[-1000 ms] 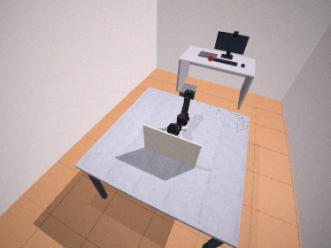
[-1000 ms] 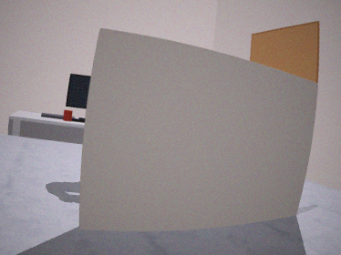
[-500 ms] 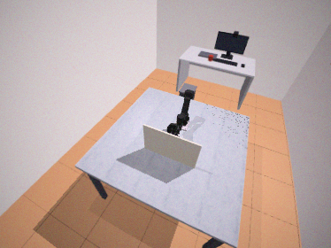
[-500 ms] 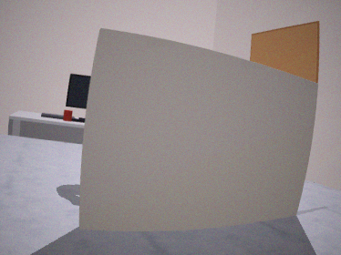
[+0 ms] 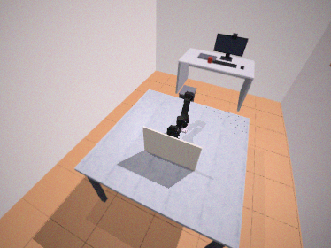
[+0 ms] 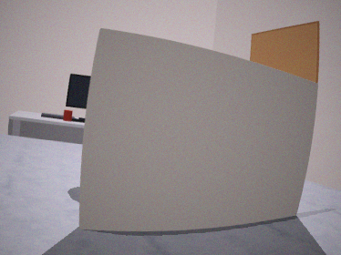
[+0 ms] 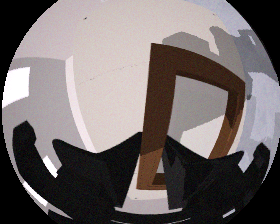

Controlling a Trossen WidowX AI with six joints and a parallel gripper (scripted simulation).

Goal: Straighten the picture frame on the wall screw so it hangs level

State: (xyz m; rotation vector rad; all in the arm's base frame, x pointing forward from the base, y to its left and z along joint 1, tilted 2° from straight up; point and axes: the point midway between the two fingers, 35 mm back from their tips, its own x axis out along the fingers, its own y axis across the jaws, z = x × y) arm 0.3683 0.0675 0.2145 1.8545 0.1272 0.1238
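My gripper tip is now 2 cm to the right of the brown wooden picture frame and 5 cm above it. Round my gripper tip: wall panel (1 cm ahead, 6 cm below).
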